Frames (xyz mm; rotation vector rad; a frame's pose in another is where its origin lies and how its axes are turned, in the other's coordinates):
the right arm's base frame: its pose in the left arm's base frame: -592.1 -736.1 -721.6 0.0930 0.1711 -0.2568
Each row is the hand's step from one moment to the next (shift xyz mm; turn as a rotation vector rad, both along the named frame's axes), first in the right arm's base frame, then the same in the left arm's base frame.
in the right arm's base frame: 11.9 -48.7 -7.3 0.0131 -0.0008 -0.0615
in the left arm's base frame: -2.5 -49.0 -12.7 0.0027 0.0030 -0.0628
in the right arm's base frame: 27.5 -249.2 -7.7 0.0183 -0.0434 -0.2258
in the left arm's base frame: -39.9 -245.8 -29.9 -0.0292 -0.0207 -0.2279
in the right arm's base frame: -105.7 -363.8 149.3 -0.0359 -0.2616 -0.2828
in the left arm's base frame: -172.1 -341.4 140.2 -0.1465 -0.2111 -0.2892
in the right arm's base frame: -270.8 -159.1 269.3 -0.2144 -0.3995 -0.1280
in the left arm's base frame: -257.3 -117.5 301.9 -0.3283 -0.3178 -0.1148
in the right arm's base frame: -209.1 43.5 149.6 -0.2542 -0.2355 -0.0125
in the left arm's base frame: -164.5 76.1 187.5 -0.3054 -0.1632 0.0171
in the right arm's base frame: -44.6 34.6 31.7 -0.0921 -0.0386 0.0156
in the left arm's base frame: -28.5 40.6 41.5 -0.0954 -0.0164 0.0292
